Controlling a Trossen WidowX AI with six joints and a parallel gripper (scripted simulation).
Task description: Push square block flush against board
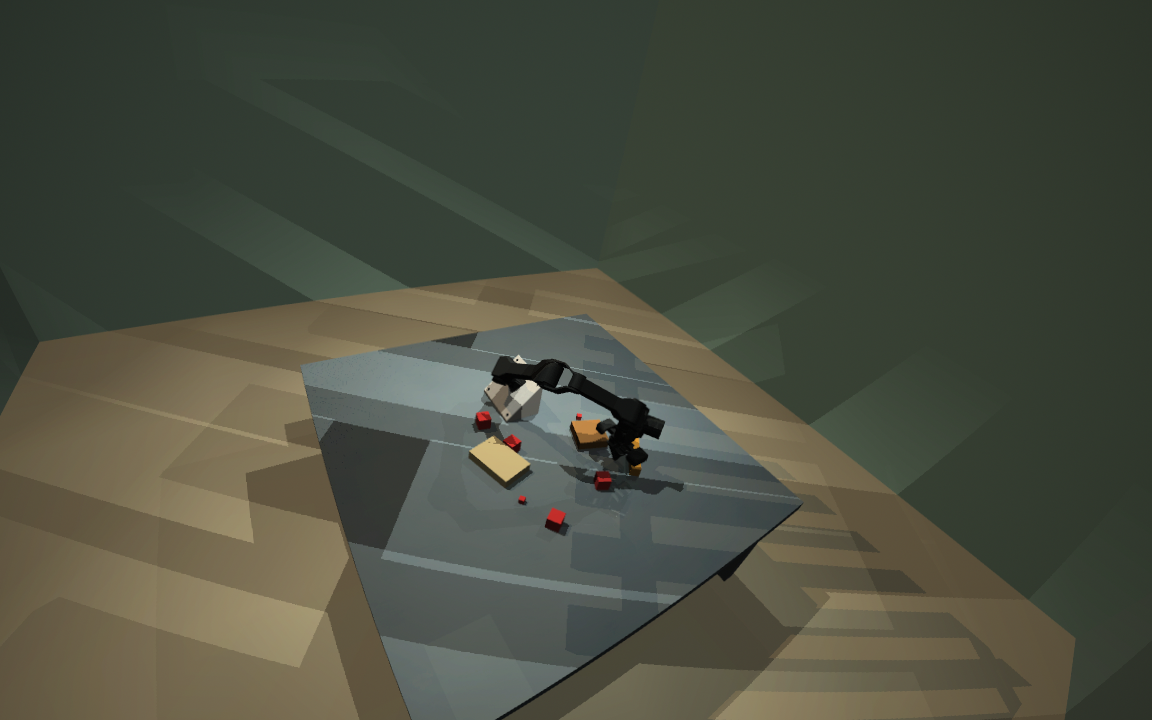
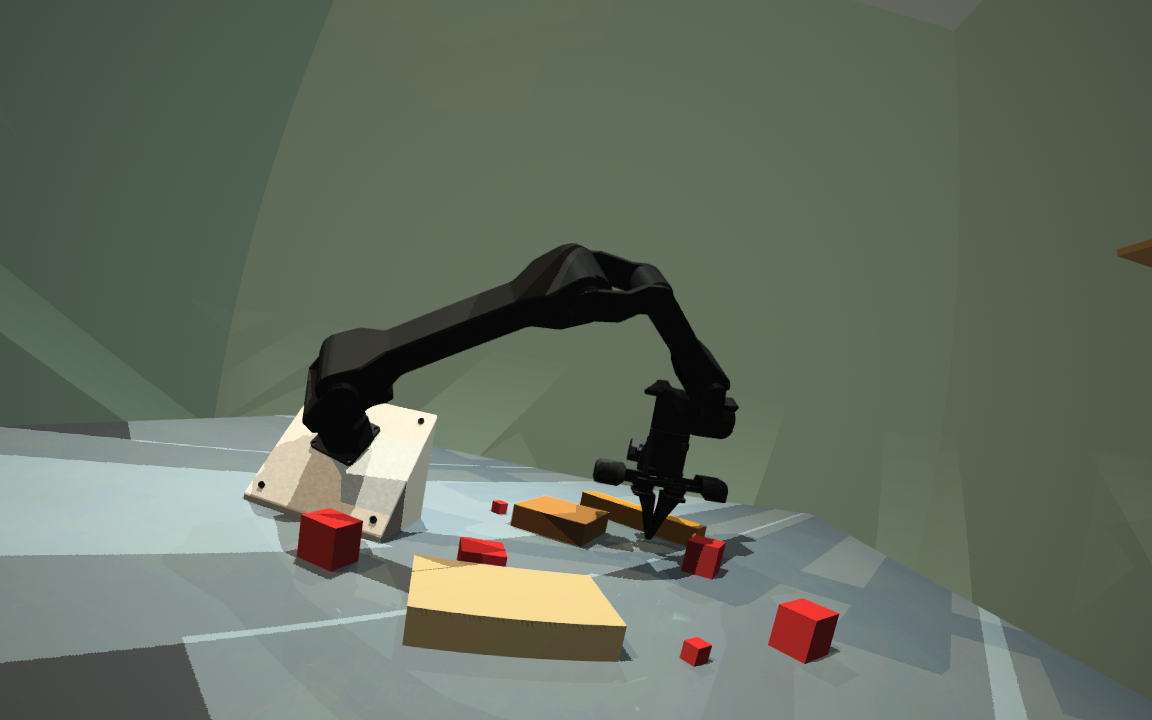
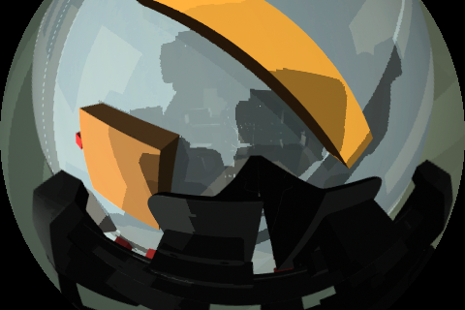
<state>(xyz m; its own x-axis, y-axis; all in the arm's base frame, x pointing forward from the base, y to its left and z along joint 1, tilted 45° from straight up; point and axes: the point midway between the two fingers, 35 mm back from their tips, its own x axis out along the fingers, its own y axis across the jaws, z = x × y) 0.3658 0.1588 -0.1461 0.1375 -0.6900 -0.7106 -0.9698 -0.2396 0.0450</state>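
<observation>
Right now my gripper tip is 120 mm past the square block, 30 mm to the left of it and 10 mm below it. The rest, counted from my gripper tip: tan board 360 mm to the right, 90 mm behind, 10 mm above; then orange bar 80 mm to the left, 20 mm behind, 10 mm above.
</observation>
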